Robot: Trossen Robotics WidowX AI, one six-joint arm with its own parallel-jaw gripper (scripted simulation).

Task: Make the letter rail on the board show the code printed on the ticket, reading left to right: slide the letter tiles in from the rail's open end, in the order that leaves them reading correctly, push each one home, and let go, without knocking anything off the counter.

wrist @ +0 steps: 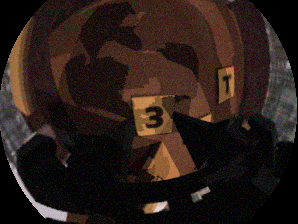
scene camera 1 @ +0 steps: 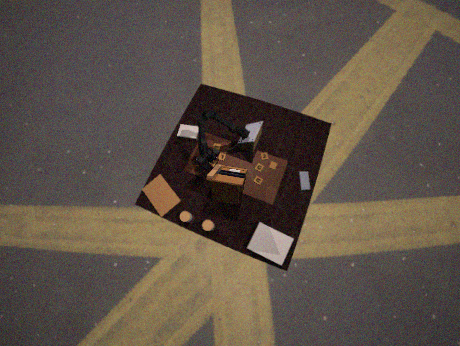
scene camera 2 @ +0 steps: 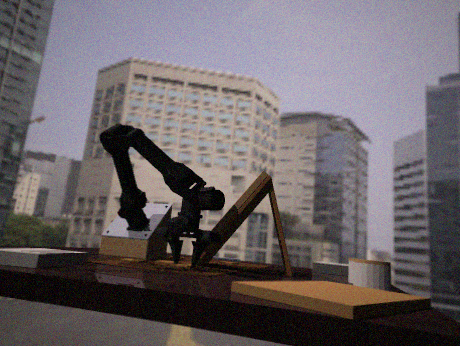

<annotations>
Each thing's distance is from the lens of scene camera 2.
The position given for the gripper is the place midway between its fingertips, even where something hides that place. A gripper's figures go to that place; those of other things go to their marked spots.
gripper [scene camera 2: 184, 265]: 101 cm
orange slab [scene camera 2: 344, 300]: 50 cm
</annotations>
